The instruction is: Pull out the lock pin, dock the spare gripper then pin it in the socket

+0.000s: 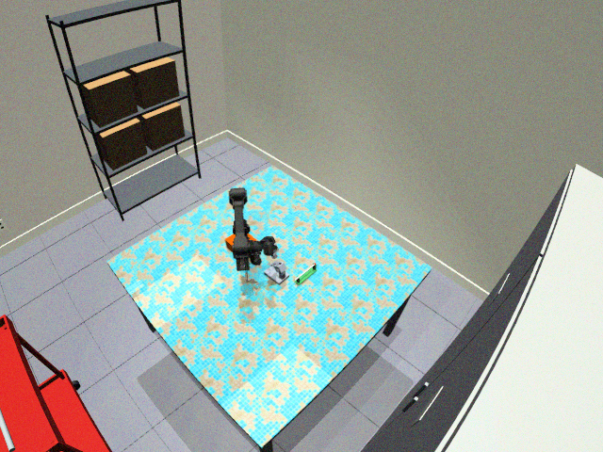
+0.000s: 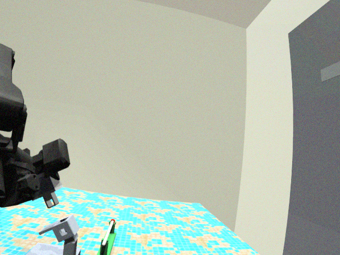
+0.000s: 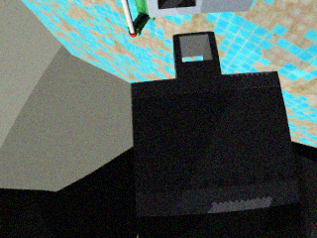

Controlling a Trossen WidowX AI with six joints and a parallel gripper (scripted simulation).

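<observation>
Now: the green rest 160 mm ahead of my gripper tip, 150 mm below it and 70 mm to the left of it. From my gripper tip the other things lie so: grey mount: 120 mm below, 50 mm ahead, 20 mm to the right; then spare gripper: 10 mm to the right.
</observation>
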